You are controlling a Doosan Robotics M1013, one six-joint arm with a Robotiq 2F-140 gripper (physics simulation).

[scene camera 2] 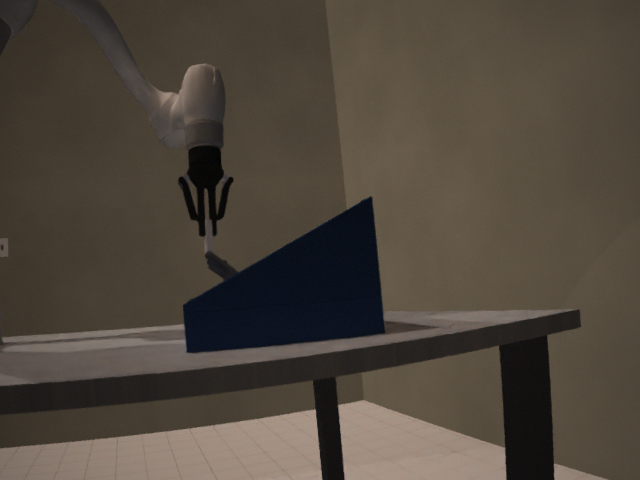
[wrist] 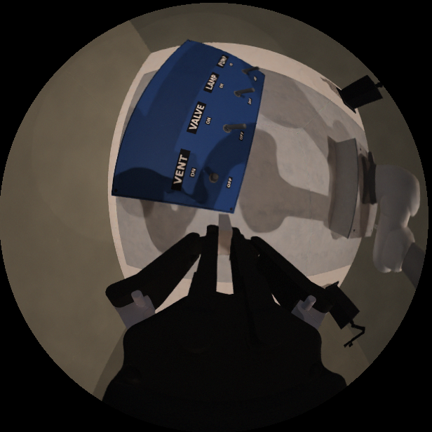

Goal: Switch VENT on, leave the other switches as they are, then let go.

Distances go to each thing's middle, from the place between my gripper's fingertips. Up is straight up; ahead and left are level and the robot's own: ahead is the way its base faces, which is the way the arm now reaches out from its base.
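Looking at the blue sloped switch panel [scene camera 2: 325, 285], I find it 30 mm ahead of my hand and 270 mm to the right of it. The panel is also 90 mm below my hand.
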